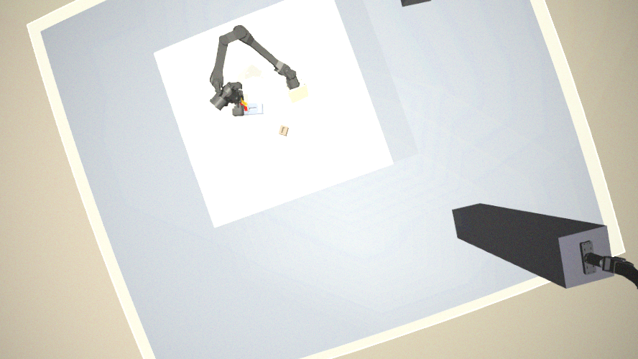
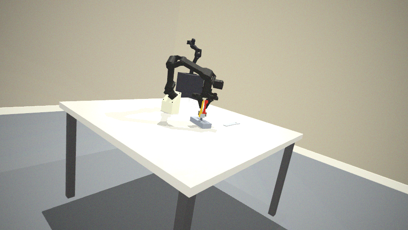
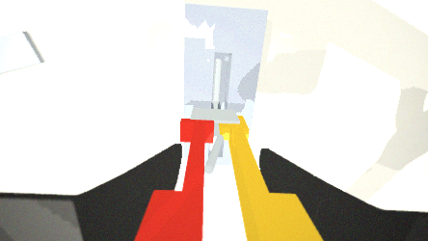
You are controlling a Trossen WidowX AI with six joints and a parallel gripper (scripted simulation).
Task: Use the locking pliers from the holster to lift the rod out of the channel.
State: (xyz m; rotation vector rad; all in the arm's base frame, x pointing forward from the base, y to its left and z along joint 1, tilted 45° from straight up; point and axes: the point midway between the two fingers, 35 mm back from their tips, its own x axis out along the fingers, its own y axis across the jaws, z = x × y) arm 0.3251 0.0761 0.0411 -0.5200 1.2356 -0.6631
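My gripper tip is now 100 mm above the channel block. From my gripper tip the other things lie so: brown holster 190 mm to the left, 190 mm behind, 100 mm below; rod 290 mm to the left, 110 mm below, 60 mm ahead.
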